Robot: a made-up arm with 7 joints.
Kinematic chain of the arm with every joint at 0, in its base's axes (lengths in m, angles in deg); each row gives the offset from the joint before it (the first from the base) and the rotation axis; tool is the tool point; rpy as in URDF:
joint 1: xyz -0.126 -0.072 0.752 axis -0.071 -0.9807 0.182
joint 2: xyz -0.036 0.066 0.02 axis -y
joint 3: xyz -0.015 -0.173 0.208 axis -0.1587 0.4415 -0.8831
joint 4: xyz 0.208 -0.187 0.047 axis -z
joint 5: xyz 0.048 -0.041 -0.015 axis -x
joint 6: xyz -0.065 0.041 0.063 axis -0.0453 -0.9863 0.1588
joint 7: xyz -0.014 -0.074 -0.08 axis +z
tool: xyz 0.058 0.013 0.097 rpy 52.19 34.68 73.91
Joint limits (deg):
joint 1: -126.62..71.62
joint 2: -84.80..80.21
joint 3: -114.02..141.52
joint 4: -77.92..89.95
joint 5: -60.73..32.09
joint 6: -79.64..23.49
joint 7: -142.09..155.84
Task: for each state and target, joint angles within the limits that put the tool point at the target. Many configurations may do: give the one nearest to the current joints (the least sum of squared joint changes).
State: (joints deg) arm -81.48 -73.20 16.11 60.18 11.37 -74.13 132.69
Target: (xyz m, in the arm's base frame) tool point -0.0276 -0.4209 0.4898
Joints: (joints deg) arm -69.22 -61.06 22.78 55.06 21.68 -56.21 126.96
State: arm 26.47 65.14 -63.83 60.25 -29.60 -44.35 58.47
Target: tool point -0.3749 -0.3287 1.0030
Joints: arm 27.72 46.65 -25.34 89.05 -60.73 -52.71 28.72
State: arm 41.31 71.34 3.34 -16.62 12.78 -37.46 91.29
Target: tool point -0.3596 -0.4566 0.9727
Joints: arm 27.40 37.76 35.45 -18.45 12.60 -46.51 58.65
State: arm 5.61 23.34 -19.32 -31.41 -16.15 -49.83 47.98
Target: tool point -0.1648 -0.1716 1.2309
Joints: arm 17.44 15.79 -54.76 -37.75 -2.43 -53.10 42.14
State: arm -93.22 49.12 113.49 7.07 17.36 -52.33 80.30
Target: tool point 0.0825 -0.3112 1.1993
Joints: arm -103.41 46.63 135.40 4.89 5.18 -52.27 80.47
